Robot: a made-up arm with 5 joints. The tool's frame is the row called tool.
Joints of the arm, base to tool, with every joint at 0 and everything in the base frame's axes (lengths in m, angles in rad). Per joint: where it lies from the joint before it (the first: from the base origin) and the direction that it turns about. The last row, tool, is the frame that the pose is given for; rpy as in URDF.
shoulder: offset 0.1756 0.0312 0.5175 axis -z
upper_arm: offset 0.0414 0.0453 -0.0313 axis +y
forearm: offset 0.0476 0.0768 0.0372 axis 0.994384 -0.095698 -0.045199
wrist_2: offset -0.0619 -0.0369 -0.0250 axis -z
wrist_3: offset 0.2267 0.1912 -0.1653 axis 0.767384 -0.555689 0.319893
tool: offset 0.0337 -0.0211 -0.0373 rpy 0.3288 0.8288 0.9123
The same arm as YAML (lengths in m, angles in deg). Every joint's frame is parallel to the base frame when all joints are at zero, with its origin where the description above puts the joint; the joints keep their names.
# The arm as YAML. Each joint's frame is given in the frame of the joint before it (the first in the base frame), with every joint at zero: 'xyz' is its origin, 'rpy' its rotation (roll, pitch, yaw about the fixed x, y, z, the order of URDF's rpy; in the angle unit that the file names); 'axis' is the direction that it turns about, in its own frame. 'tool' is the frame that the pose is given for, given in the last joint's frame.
units:
  length: m
  angle: deg
joints:
  - name: shoulder
    type: revolute
    origin:
      xyz: [0.1756, 0.0312, 0.5175]
      rpy: [0.0, 0.0, 0.0]
    axis: "-z"
  - name: upper_arm
    type: revolute
    origin:
      xyz: [0.0414, 0.0453, -0.0313]
      rpy: [0.0, 0.0, 0.0]
    axis: "+y"
  - name: forearm
    type: revolute
    origin:
      xyz: [0.0476, 0.0768, 0.0372]
      rpy: [0.0, 0.0, 0.0]
    axis: [0.994384, -0.095698, -0.045199]
  - name: wrist_2
    type: revolute
    origin:
      xyz: [-0.0619, -0.0369, -0.025]
      rpy: [0.0, 0.0, 0.0]
    axis: "-z"
  - name: wrist_3
    type: revolute
    origin:
      xyz: [0.2267, 0.1912, -0.1653]
      rpy: [0.0, 0.0, 0.0]
    axis: [0.767384, -0.555689, 0.319893]
tool:
  origin:
    xyz: [0.0337, -0.0211, -0.0373]
    rpy: [18.84, 47.49, 52.27]

